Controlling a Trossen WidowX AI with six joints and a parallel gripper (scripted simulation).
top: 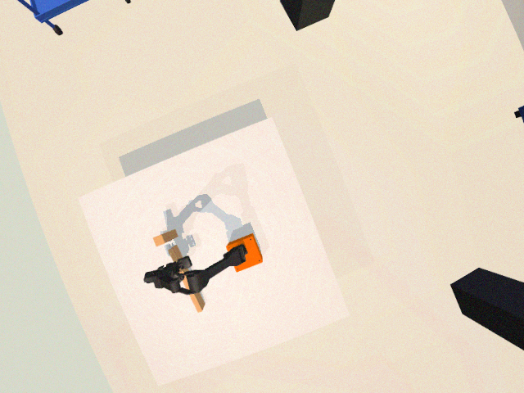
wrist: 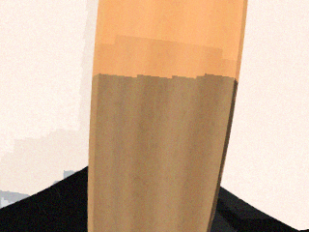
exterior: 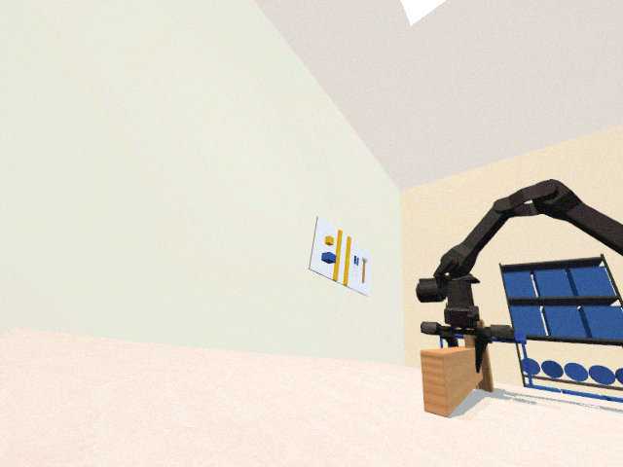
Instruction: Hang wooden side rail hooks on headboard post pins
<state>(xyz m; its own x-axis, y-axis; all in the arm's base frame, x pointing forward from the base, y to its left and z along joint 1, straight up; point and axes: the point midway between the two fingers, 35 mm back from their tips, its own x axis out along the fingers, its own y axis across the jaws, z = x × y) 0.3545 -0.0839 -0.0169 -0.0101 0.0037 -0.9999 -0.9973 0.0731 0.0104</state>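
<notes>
Now: gripper tip 1 cm past the wooden headboard post, 16 cm to the left of it and 4 cm below it.
</notes>
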